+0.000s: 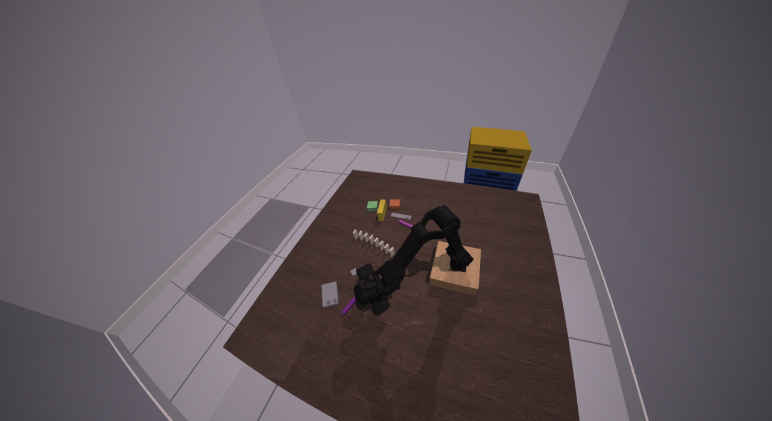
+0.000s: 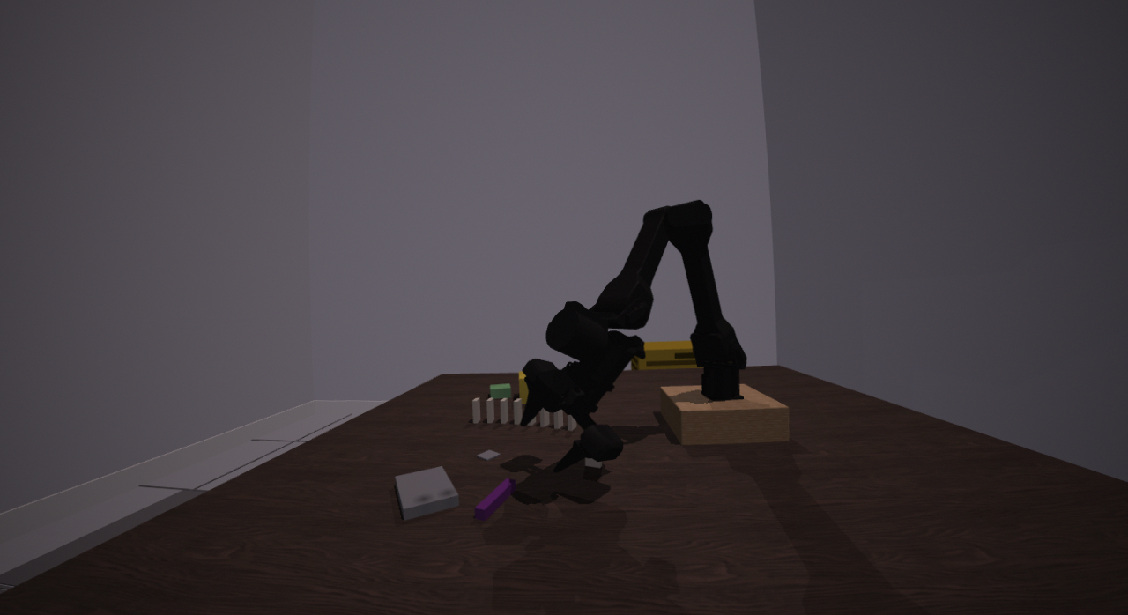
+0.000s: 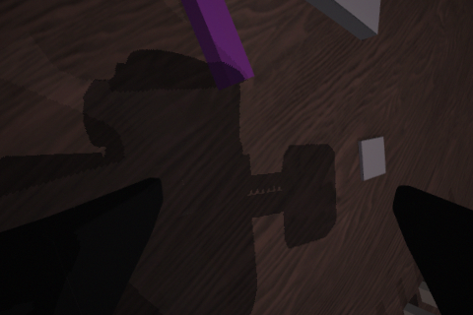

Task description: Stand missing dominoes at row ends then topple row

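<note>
The purple stick lies 70 mm to the left of my gripper tip, 50 mm ahead of it and 40 mm below it. Round my gripper tip: small grey tile: 90 mm to the right, 90 mm ahead, 50 mm below; then magenta bar: 420 mm to the right, 80 mm behind, 40 mm below; then grey flat block: 160 mm ahead, 50 mm to the left, 40 mm below.
</note>
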